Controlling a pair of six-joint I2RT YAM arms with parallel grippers.
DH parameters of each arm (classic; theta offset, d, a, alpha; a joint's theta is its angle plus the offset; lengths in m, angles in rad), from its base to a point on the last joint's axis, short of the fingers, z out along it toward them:
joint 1: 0 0.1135 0.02 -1.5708
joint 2: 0 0 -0.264 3.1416
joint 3: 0.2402 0 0.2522 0
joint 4: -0.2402 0 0.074 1.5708
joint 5: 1.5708 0 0 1.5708
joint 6: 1.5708 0.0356 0 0
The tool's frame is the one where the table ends.
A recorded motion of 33 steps. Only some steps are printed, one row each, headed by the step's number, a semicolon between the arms.
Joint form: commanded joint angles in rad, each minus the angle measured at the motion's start. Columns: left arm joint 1, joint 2, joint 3, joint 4, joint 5, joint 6; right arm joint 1, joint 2, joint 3, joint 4, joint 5, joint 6.
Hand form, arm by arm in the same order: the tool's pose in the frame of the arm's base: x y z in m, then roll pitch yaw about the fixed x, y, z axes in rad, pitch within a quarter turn. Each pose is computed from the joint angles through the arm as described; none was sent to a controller.
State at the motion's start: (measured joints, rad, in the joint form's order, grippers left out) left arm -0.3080 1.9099 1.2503 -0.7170 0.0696 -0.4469; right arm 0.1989 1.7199 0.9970 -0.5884 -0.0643 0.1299
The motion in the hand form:
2: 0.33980 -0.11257 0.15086 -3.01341 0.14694 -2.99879; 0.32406 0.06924 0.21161 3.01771 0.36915 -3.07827
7: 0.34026 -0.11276 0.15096 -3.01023 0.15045 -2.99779; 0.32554 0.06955 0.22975 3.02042 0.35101 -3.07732
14: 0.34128 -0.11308 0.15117 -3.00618 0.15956 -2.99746; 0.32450 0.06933 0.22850 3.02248 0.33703 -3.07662
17: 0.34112 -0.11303 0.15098 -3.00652 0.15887 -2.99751; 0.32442 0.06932 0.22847 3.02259 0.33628 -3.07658
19: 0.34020 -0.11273 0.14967 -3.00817 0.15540 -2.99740; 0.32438 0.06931 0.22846 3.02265 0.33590 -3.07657
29: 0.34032 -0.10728 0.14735 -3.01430 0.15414 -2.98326; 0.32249 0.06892 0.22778 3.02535 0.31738 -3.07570
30: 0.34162 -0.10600 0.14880 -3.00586 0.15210 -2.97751; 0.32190 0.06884 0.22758 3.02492 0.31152 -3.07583
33: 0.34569 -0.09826 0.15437 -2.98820 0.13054 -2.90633; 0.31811 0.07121 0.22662 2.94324 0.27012 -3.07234
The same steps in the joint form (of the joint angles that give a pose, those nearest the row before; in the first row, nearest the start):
2: -0.0069 -0.0004 -0.0061 -0.0004 -0.0191 -0.0061; 0.0038 -0.0492 0.1812 -0.1079 -0.0084 0.0004
7: -0.0069 -0.0004 -0.0061 0.0042 -0.0179 -0.0069; 0.0038 -0.0519 0.2548 -0.2026 -0.0084 0.0004
14: -0.0069 -0.0004 -0.0061 0.0141 -0.0183 -0.0065; 0.0038 -0.0500 0.2541 -0.2140 -0.0084 0.0004
17: -0.0069 -0.0004 -0.0069 0.0141 -0.0183 -0.0065; 0.0038 -0.0500 0.2540 -0.2148 -0.0084 0.0004
19: -0.0069 -0.0004 -0.0122 0.0156 -0.0183 -0.0069; 0.0038 -0.0500 0.2541 -0.2152 -0.0084 0.0004
29: 0.0073 -0.0008 -0.0225 0.0217 -0.0233 -0.0069; 0.0038 -0.0500 0.2541 -0.2339 -0.0084 0.0004
30: 0.0126 -0.0008 -0.0164 0.0175 -0.0149 -0.0076; 0.0038 -0.0500 0.2541 -0.2396 -0.0095 0.0008
33: 0.0381 -0.0008 0.0084 -0.0153 0.0019 -0.0549; 0.0038 -0.0496 0.2533 -0.2690 -0.0969 0.0004

